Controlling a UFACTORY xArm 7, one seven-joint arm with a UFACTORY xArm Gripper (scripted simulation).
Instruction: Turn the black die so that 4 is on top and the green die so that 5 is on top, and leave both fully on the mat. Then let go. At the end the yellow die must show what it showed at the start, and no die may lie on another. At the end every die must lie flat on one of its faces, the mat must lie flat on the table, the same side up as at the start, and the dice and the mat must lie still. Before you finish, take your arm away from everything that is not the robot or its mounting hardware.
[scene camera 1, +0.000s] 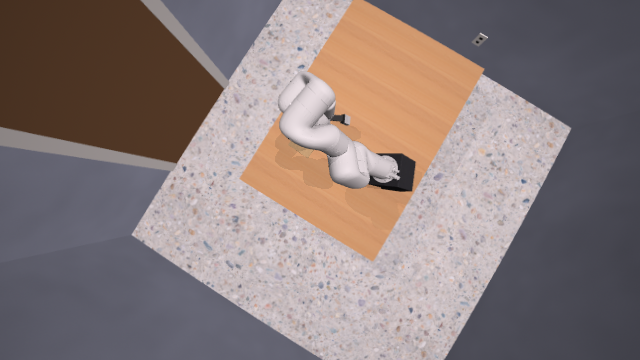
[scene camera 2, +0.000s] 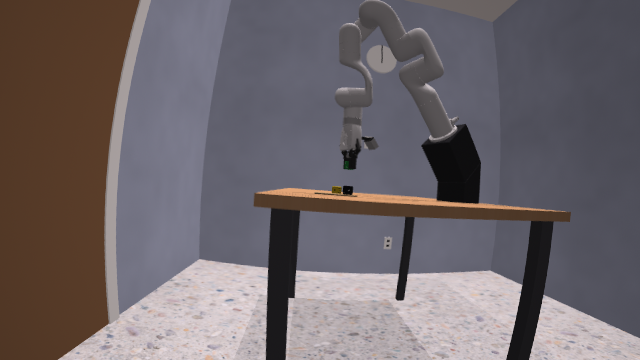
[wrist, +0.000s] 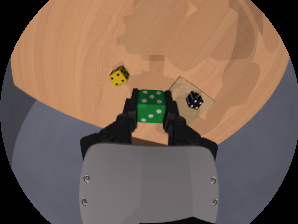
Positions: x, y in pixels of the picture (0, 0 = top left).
Scene:
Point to a thin mat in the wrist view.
At 181, 88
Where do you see the gripper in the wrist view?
151, 98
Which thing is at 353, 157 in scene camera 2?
The gripper.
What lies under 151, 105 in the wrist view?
A green die.

